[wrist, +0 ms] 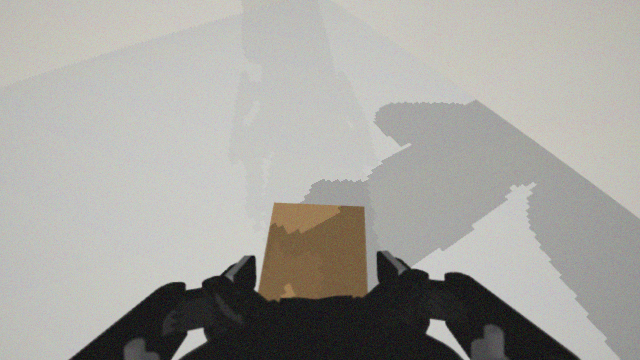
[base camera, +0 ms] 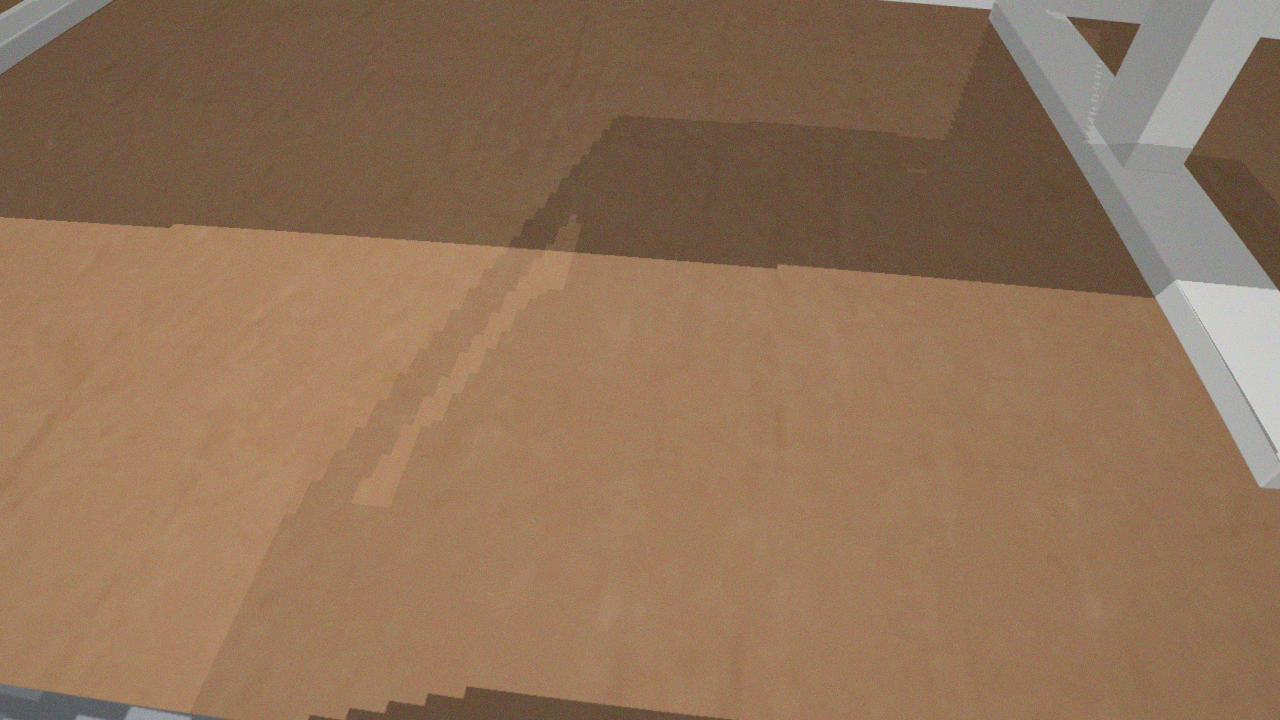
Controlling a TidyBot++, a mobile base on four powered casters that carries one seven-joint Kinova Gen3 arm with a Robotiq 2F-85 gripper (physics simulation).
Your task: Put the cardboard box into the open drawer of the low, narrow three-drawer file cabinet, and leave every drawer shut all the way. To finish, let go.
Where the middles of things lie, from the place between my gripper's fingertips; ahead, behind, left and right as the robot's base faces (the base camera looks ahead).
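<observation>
Brown cardboard box (wrist: 313, 251): from my hand, 1 cm behind, 1 cm to the left, 1 cm above.
</observation>
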